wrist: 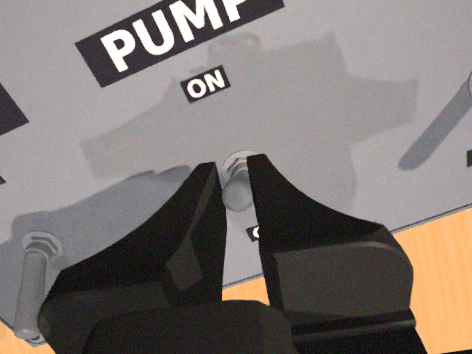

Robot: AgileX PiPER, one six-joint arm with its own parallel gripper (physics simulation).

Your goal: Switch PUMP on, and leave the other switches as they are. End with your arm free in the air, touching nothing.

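Observation:
The PUMP switch is a grey metal lever (pixel 237 194) on a round collar, near the middle of the wrist view. It looks short and nearly end-on, its rounded tip a little below its base in the picture. The ON label (pixel 205 84) and the large PUMP label (pixel 175 37) lie above it, and part of a small label (pixel 254 233) shows below. My gripper (pixel 235 182) has a black finger on each side of the lever, close against it, and is shut on it. The right finger hides part of the collar and the lower label.
Another lever (pixel 31 295) stands at the lower left, close beside my left finger in the picture. Parts of dark labels (pixel 10 112) show at the left edge. The grey panel (pixel 310 20) carries shadows and ends at the lower right, above a wooden surface (pixel 442 280).

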